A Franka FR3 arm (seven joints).
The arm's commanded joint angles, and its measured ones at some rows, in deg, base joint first. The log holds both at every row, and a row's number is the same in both.
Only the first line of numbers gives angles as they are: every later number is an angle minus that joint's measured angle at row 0.
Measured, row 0: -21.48 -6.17 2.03 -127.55 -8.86 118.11 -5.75
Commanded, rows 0 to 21: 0.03 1.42 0.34 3.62 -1.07 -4.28 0.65; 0.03 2.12 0.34 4.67 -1.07 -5.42 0.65; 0.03 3.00 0.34 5.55 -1.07 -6.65 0.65; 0.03 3.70 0.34 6.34 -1.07 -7.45 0.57; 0.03 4.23 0.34 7.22 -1.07 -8.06 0.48; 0.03 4.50 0.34 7.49 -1.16 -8.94 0.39; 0.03 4.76 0.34 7.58 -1.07 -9.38 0.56; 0.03 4.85 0.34 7.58 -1.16 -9.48 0.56; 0.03 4.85 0.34 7.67 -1.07 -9.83 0.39; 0.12 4.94 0.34 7.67 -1.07 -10.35 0.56; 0.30 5.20 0.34 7.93 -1.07 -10.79 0.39; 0.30 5.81 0.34 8.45 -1.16 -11.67 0.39; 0.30 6.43 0.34 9.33 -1.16 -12.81 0.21; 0.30 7.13 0.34 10.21 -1.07 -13.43 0.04; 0.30 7.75 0.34 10.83 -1.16 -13.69 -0.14; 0.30 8.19 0.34 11.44 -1.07 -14.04 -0.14; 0.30 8.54 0.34 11.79 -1.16 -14.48 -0.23; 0.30 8.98 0.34 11.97 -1.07 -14.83 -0.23; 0.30 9.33 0.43 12.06 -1.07 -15.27 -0.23; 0.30 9.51 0.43 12.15 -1.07 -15.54 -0.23; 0.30 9.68 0.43 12.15 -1.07 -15.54 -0.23; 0.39 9.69 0.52 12.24 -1.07 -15.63 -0.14
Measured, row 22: 0.07 8.93 0.20 9.66 -0.12 -12.86 -0.02
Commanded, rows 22 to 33: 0.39 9.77 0.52 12.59 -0.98 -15.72 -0.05; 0.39 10.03 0.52 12.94 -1.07 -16.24 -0.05; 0.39 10.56 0.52 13.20 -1.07 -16.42 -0.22; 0.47 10.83 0.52 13.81 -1.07 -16.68 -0.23; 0.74 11.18 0.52 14.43 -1.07 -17.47 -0.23; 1.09 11.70 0.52 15.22 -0.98 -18.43 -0.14; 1.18 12.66 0.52 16.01 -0.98 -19.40 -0.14; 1.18 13.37 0.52 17.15 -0.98 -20.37 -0.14; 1.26 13.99 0.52 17.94 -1.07 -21.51 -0.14; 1.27 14.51 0.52 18.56 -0.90 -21.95 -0.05; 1.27 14.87 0.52 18.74 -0.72 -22.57 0.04; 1.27 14.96 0.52 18.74 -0.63 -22.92 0.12
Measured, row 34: 0.84 13.20 0.59 15.18 -0.13 -19.00 -0.02
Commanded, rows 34 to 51: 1.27 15.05 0.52 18.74 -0.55 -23.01 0.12; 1.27 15.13 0.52 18.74 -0.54 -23.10 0.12; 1.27 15.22 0.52 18.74 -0.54 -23.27 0.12; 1.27 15.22 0.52 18.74 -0.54 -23.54 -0.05; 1.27 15.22 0.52 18.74 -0.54 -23.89 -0.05; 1.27 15.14 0.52 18.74 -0.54 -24.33 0.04; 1.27 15.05 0.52 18.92 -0.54 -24.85 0.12; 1.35 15.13 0.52 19.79 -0.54 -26.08 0.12; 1.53 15.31 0.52 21.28 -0.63 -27.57 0.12; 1.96 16.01 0.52 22.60 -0.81 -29.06 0.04; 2.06 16.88 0.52 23.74 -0.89 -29.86 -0.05; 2.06 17.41 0.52 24.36 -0.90 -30.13 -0.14; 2.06 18.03 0.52 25.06 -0.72 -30.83 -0.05; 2.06 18.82 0.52 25.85 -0.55 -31.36 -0.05; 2.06 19.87 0.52 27.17 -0.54 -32.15 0.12; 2.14 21.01 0.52 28.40 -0.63 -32.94 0.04; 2.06 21.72 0.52 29.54 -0.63 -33.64 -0.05; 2.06 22.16 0.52 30.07 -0.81 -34.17 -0.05
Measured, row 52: 1.61 18.90 0.62 24.36 -0.13 -29.59 -0.01
